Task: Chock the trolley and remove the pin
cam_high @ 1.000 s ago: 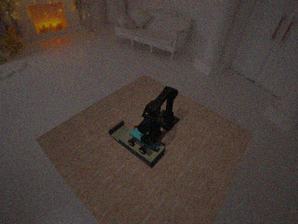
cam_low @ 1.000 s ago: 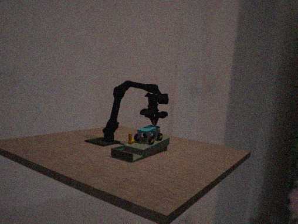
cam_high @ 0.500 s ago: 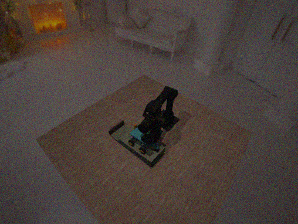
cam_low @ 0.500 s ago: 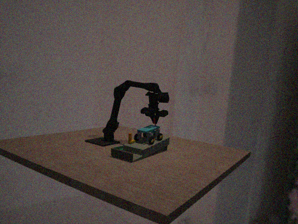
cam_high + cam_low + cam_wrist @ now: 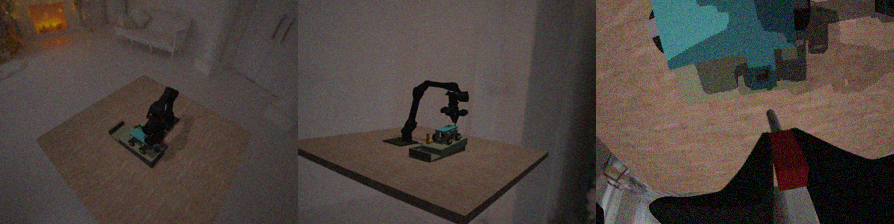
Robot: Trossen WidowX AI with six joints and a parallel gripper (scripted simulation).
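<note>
The green tray lies 130 mm behind my gripper tip, 210 mm to the right of it and 190 mm below it. The rest, counted from my gripper tip: grey-green ramp (130 mm to the right, 130 mm below); then red-headed stop pin (right at my gripper tip); then trolley (120 mm to the right, 70 mm below).
</note>
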